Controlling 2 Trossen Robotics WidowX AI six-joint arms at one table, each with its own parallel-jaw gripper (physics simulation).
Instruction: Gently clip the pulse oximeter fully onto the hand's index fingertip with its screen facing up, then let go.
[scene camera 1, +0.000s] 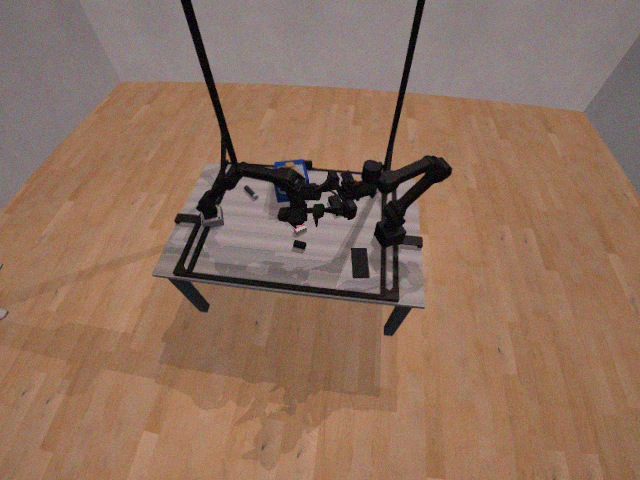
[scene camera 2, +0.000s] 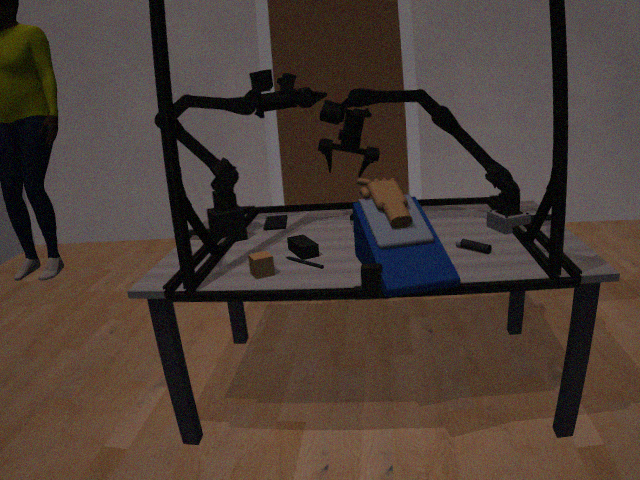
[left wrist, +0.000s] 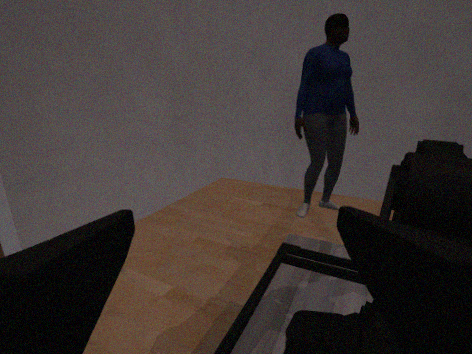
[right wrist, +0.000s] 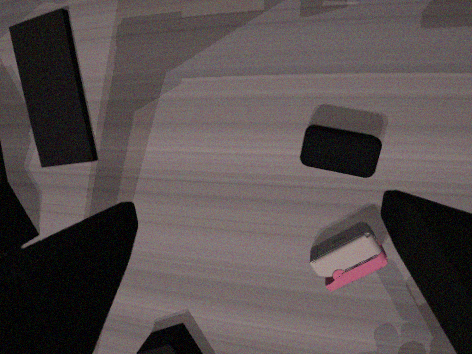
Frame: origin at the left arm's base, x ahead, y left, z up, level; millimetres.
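Where they show: left gripper, fingertip midpoint: (scene camera 1: 318, 200) (scene camera 2: 320, 94) (left wrist: 237, 218); right gripper, fingertip midpoint: (scene camera 1: 306, 227) (scene camera 2: 344, 175) (right wrist: 259, 208); left arm's base, origin of the base link: (scene camera 1: 391, 227) (scene camera 2: 225, 209); right arm's base, origin of the base link: (scene camera 1: 210, 213) (scene camera 2: 508, 212).
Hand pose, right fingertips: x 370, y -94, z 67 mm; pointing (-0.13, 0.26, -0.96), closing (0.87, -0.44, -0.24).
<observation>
Things, the pixels of their top centre, and the offset from my right fingertips. "spot": a spot on its surface instead.
- pulse oximeter, middle of its top: (right wrist: 349, 265) (scene camera 1: 300, 227) 1 mm ahead, 104 mm right, 130 mm down
- tan hand, surface spot: (scene camera 2: 388, 195) spot: 50 mm back, 357 mm right, 5 mm up
- grey pad, surface spot: (scene camera 2: 405, 238) spot: 72 mm back, 466 mm right, 75 mm down
- blue wedge, surface spot: (scene camera 2: 421, 271) spot: 87 mm back, 556 mm right, 125 mm down
- small black block, middle of its top: (right wrist: 340, 153) (scene camera 1: 299, 243) 34 mm ahead, 18 mm right, 130 mm down
- dark slab, middle of its top: (right wrist: 49, 93) (scene camera 2: 275, 221) (scene camera 1: 360, 262) 189 mm back, 163 mm left, 154 mm down
- black box, middle of its top: (scene camera 2: 302, 240) (scene camera 1: 337, 202) 222 mm back, 177 mm right, 127 mm down
- pen, middle of its top: (scene camera 2: 303, 260) 253 mm back, 257 mm right, 153 mm down
- wooden cube, middle of its top: (scene camera 2: 260, 255) 369 mm back, 272 mm right, 112 mm down
- dark cylinder, middle of its top: (scene camera 2: 473, 240) (scene camera 1: 250, 190) 164 mm ahead, 434 mm right, 135 mm down
The pulse oximeter (scene camera 1: 300, 229) (right wrist: 347, 255), white with a pink lower part, lies on the table; in the right wrist view it is at the lower right, close to the right-hand finger. The tan hand (scene camera 2: 388, 195) rests on a grey pad (scene camera 2: 405, 238) on a blue wedge (scene camera 2: 421, 271), its fingers pointing away from scene camera 2. Its index fingertip is too small to tell apart. My right gripper (scene camera 2: 345, 172) (right wrist: 259, 208) is open and empty, pointing down above the table beyond the hand's fingers. My left gripper (scene camera 2: 324, 95) (left wrist: 237, 218) is open and empty, held high and level.
A small black block (scene camera 1: 299, 244) (right wrist: 341, 151) lies near the oximeter. A dark slab (scene camera 1: 359, 262) (scene camera 2: 275, 222) (right wrist: 52, 90), a black box (scene camera 2: 302, 246), a pen (scene camera 2: 305, 261), a wooden cube (scene camera 2: 261, 264) and a dark cylinder (scene camera 1: 250, 192) (scene camera 2: 474, 245) lie on the table.
</observation>
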